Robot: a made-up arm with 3 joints. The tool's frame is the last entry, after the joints.
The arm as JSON. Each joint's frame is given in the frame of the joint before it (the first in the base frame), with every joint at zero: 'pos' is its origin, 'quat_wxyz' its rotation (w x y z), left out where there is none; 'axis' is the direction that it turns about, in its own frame. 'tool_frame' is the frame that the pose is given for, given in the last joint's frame.
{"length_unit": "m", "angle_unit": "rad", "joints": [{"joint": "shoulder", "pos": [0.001, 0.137, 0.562], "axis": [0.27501, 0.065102, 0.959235]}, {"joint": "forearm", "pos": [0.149, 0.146, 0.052], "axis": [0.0, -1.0, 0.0]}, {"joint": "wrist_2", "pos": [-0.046, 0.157, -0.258], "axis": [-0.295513, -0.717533, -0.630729]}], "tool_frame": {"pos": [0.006, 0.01, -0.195], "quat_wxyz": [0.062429, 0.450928, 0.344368, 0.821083]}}
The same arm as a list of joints. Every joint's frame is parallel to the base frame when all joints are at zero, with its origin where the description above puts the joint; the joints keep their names.
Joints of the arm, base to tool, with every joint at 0 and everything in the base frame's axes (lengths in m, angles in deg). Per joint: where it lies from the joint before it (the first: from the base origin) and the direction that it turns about. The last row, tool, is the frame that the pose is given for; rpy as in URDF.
shoulder: axis 0.27501 0.065102 0.959235 offset 0.001 0.137 0.562
forearm: axis -y offset 0.149 0.146 0.052
wrist_2: axis -0.295513 -0.717533 -0.630729 offset -0.046 0.157 -0.258
tool: offset 0.006 0.01 -0.195 rpy 60.2 -44.23 144.8

